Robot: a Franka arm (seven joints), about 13 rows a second.
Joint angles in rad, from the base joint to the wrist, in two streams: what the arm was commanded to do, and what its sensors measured. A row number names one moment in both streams.
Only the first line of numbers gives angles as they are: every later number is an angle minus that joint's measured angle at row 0.
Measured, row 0: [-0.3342 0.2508 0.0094 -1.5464 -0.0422 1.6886 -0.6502]
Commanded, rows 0 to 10: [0.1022 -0.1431 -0.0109 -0.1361 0.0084 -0.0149 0.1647]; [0.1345 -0.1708 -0.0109 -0.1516 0.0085 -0.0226 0.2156]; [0.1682 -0.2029 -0.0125 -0.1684 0.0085 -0.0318 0.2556]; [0.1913 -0.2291 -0.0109 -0.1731 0.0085 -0.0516 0.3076]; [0.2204 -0.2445 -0.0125 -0.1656 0.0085 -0.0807 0.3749]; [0.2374 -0.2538 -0.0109 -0.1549 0.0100 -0.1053 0.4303]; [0.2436 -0.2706 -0.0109 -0.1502 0.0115 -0.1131 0.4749]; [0.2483 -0.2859 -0.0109 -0.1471 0.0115 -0.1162 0.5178]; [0.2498 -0.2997 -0.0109 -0.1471 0.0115 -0.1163 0.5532]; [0.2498 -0.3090 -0.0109 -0.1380 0.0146 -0.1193 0.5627]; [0.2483 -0.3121 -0.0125 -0.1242 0.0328 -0.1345 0.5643]
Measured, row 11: [0.2407 -0.2834 0.0011 -0.1282 0.0039 -0.1091 0.5358]
